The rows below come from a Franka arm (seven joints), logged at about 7 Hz.
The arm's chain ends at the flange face. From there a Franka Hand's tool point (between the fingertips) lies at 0.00 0.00 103.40 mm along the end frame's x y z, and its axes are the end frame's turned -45 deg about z.
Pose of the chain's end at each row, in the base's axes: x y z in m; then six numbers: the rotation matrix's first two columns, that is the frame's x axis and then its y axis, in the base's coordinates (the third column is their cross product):
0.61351 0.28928 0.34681 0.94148 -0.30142 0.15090 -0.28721 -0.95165 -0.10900
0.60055 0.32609 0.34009 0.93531 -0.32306 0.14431 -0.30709 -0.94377 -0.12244
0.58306 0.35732 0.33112 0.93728 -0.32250 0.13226 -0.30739 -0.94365 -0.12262
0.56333 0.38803 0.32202 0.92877 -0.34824 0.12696 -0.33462 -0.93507 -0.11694
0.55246 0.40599 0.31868 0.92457 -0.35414 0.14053 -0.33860 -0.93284 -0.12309
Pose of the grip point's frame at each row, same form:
0.63176 0.29541 0.24522 0.86882 0.45978 0.18378 0.46264 -0.88605 0.02963
0.61872 0.33335 0.23856 0.87851 0.43891 0.18862 0.44422 -0.89578 0.01546
0.60005 0.36500 0.22942 0.88011 0.43922 0.18023 0.44540 -0.89530 0.00682
0.57982 0.39487 0.22017 0.89335 0.41495 0.17246 0.42013 -0.90744 0.00709
0.57052 0.41284 0.21710 0.89320 0.40920 0.18641 0.41434 -0.91003 0.01233

